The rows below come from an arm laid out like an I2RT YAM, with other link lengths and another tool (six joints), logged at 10 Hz.
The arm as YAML. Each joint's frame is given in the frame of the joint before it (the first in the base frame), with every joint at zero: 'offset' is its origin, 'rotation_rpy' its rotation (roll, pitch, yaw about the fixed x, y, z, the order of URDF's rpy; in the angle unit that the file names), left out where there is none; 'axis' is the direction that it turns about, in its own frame. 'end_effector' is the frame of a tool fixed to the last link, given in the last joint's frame.
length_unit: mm
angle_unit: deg
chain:
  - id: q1
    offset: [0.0, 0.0, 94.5]
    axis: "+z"
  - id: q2
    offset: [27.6, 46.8, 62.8]
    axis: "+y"
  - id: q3
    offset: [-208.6, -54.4, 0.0]
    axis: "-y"
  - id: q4
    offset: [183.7, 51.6, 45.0]
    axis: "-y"
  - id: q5
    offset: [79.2, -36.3, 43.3]
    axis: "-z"
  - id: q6
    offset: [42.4, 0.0, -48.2]
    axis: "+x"
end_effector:
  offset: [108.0, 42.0, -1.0]
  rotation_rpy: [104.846, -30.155, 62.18]
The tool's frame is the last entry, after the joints.
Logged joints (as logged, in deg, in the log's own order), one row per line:
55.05, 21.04, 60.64, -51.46, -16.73, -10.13
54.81, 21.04, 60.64, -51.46, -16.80, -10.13
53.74, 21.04, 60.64, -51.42, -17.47, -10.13
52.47, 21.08, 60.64, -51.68, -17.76, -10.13
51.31, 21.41, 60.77, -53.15, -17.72, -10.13
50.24, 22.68, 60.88, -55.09, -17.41, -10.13
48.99, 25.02, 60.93, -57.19, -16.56, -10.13
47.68, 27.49, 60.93, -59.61, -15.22, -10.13
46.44, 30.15, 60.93, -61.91, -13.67, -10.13
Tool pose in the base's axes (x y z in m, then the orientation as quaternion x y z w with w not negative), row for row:
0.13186, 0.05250, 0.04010, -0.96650, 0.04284, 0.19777, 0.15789
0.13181, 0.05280, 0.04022, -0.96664, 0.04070, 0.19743, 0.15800
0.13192, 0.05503, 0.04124, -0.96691, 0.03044, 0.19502, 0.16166
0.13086, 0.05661, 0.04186, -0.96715, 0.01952, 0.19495, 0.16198
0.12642, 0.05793, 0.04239, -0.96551, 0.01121, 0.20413, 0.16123
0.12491, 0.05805, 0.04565, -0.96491, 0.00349, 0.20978, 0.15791
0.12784, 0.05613, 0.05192, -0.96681, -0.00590, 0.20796, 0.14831
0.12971, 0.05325, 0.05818, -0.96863, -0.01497, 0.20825, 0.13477
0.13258, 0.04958, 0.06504, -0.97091, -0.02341, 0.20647, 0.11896
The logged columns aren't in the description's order. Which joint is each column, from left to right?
Columns, left to right: q6, q3, q2, q4, q5, q1.
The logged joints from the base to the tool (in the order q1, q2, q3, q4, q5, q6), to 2 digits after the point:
-10.13, 60.64, 21.04, -51.46, -16.73, 55.05
-10.13, 60.64, 21.04, -51.46, -16.80, 54.81
-10.13, 60.64, 21.04, -51.42, -17.47, 53.74
-10.13, 60.64, 21.08, -51.68, -17.76, 52.47
-10.13, 60.77, 21.41, -53.15, -17.72, 51.31
-10.13, 60.88, 22.68, -55.09, -17.41, 50.24
-10.13, 60.93, 25.02, -57.19, -16.56, 48.99
-10.13, 60.93, 27.49, -59.61, -15.22, 47.68
-10.13, 60.93, 30.15, -61.91, -13.67, 46.44

